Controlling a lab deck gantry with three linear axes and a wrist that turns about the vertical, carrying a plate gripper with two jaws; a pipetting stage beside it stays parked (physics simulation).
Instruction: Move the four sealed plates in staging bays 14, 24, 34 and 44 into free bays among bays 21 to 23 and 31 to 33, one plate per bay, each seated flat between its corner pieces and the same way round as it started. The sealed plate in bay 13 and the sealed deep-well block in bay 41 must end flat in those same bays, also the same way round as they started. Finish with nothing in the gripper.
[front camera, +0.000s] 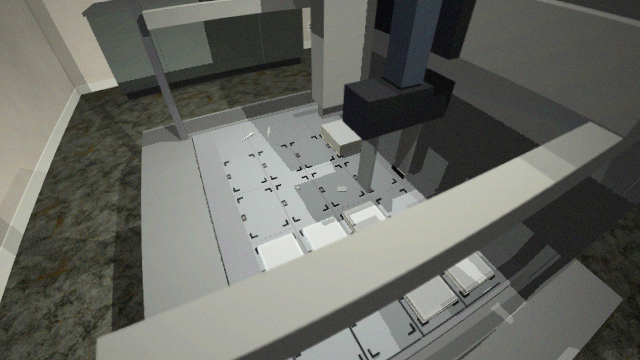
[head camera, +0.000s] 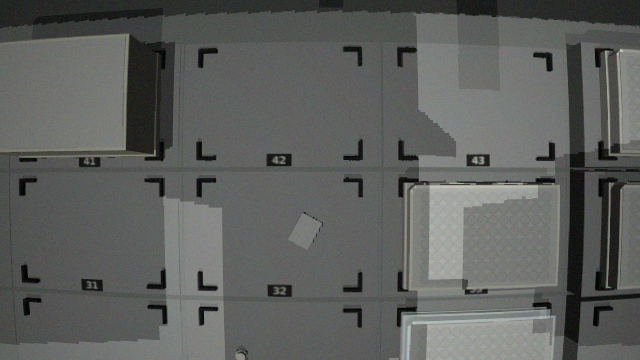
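Pixels of known places: gripper, fingertip midpoint: (front camera: 381, 179); robot's base, origin of the base link: (front camera: 225, 163).
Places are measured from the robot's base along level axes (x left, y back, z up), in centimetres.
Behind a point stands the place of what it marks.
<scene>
My gripper (front camera: 384, 182) {x 25.7, y -39.2, z 15.9 cm} is open, its two jaws pointing down above the deck with nothing between them; it does not show in the head view. A cream-edged sealed plate (front camera: 367, 216) {x 26.2, y -36.8, z 1.5 cm} (head camera: 482, 237) {x 25.7, y -38.8, z 1.4 cm} lies in bay 33 and looks flat. A clear-edged sealed plate (front camera: 325, 235) {x 14.8, y -37.0, z 1.4 cm} (head camera: 480, 344) {x 17.0, y -39.0, z 1.4 cm} lies in bay 23, partly cut off in the head view. The bay 13 plate (front camera: 280, 251) {x 4.3, y -36.4, z 1.5 cm} shows in the front view. Sealed plates lie in bay 34 (front camera: 431, 298) {x 25.3, y -59.4, z 2.9 cm} (head camera: 631, 235) {x 25.8, y -50.5, z 2.9 cm} and bay 44 (front camera: 469, 272) {x 35.8, y -59.2, z 2.9 cm} (head camera: 631, 100) {x 36.4, y -50.5, z 2.9 cm}. The tall deep-well block (front camera: 340, 137) {x 34.4, y -9.1, z 4.2 cm} (head camera: 62, 97) {x 36.1, y -7.7, z 4.2 cm} stands in bay 41.
A small pale tile (front camera: 341, 189) {x 25.8, y -25.2, z 0.1 cm} (head camera: 305, 231) {x 26.0, y -24.9, z 0.1 cm} lies in bay 32. A small round knob (front camera: 297, 188) {x 15.4, y -19.6, z 0.2 cm} (head camera: 241, 354) {x 15.8, y -19.6, z 0.4 cm} is in bay 22. A large pale beam (front camera: 320, 265) {x 1.2, y -61.5, z 40.0 cm} crosses the front view and hides part of the deck. Two small pale marks show near the deck's far left.
</scene>
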